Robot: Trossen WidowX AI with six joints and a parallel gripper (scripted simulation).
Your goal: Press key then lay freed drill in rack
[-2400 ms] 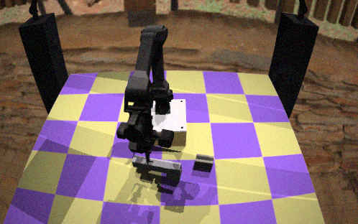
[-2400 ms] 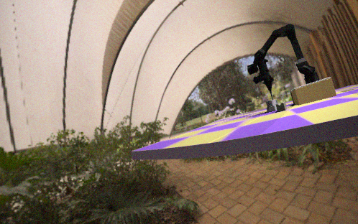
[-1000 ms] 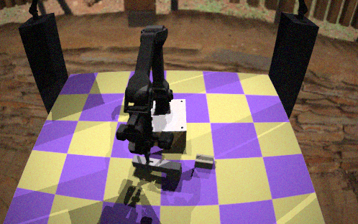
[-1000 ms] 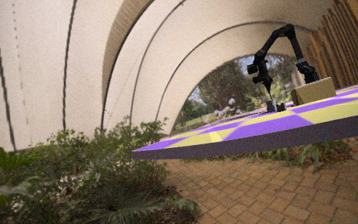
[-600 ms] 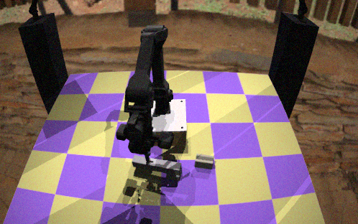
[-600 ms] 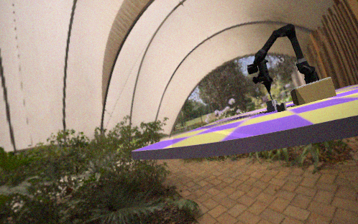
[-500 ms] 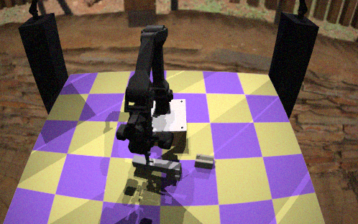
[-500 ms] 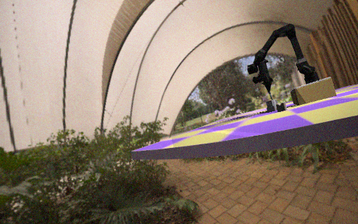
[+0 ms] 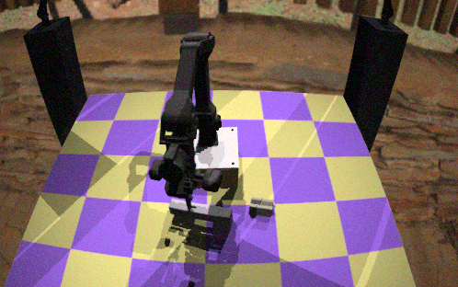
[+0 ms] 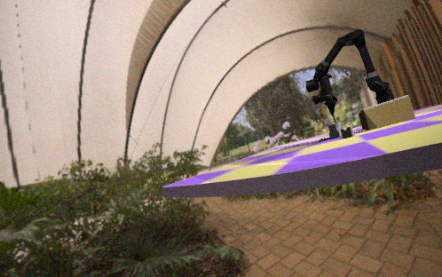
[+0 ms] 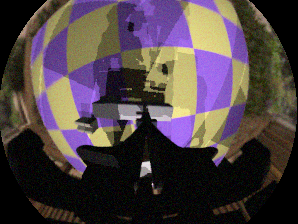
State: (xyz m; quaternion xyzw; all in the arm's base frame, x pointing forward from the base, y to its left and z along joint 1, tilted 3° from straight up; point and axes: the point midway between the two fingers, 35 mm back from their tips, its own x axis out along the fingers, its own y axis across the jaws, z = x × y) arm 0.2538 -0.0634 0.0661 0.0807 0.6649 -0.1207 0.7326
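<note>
The dark key lies 30 mm below my gripper tip. Also, from my gripper tip: dark rack 220 mm to the left, 100 mm below, 20 mm behind; drill 70 mm below, 60 mm to the left, 10 mm ahead.
</note>
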